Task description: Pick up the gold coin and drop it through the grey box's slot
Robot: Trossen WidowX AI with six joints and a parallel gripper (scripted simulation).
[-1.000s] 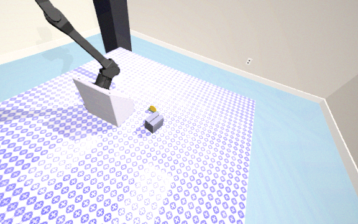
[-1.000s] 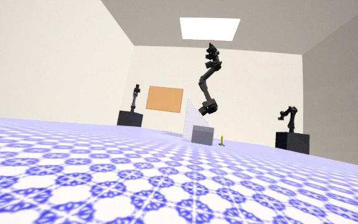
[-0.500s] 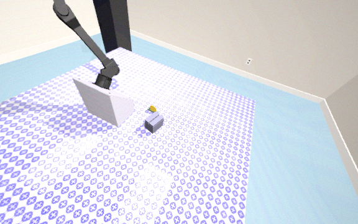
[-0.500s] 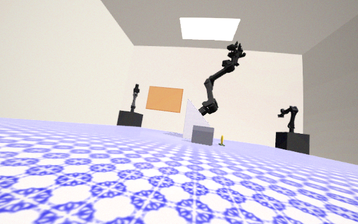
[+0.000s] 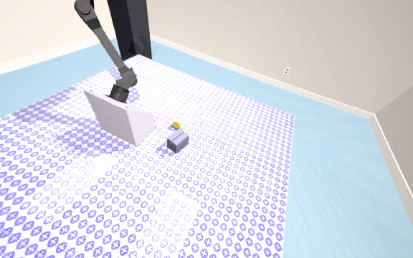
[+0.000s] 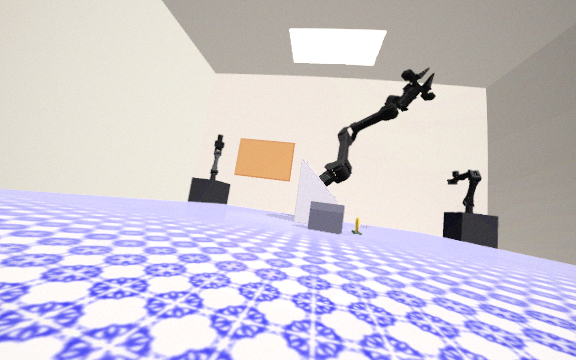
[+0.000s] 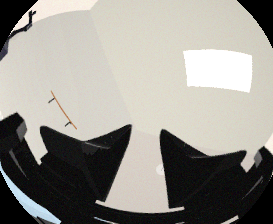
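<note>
The gold coin lies 28 cm ahead of my gripper tip, 32 cm to the right of it and 74 cm below it.
</note>
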